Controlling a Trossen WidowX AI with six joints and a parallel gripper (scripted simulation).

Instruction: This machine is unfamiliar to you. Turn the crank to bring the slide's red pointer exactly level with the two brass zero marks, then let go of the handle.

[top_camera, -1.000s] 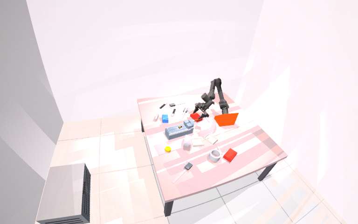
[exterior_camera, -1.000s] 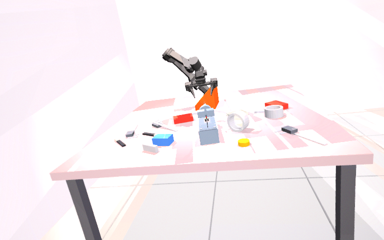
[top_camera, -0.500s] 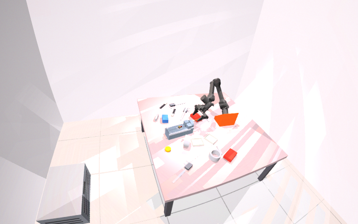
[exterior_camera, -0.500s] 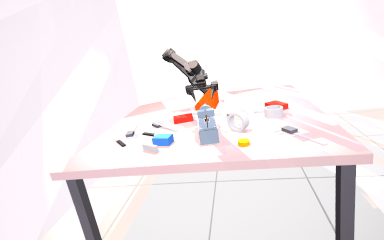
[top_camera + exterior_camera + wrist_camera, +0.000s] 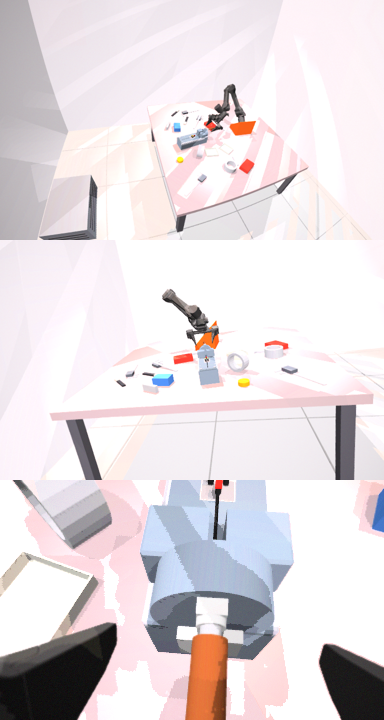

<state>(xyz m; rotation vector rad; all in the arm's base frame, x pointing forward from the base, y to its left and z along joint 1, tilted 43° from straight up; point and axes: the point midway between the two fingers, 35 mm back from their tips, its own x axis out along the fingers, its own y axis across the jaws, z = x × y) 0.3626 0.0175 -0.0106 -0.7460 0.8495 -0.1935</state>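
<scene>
The orange handle lies 20 mm behind my gripper tip. Also, from my gripper tip: red pointer: 140 mm ahead, 40 mm below, 20 mm to the left; yellow disc: 310 mm ahead, 200 mm to the left, 110 mm below; blue block: 230 mm ahead, 200 mm to the right, 100 mm below.
</scene>
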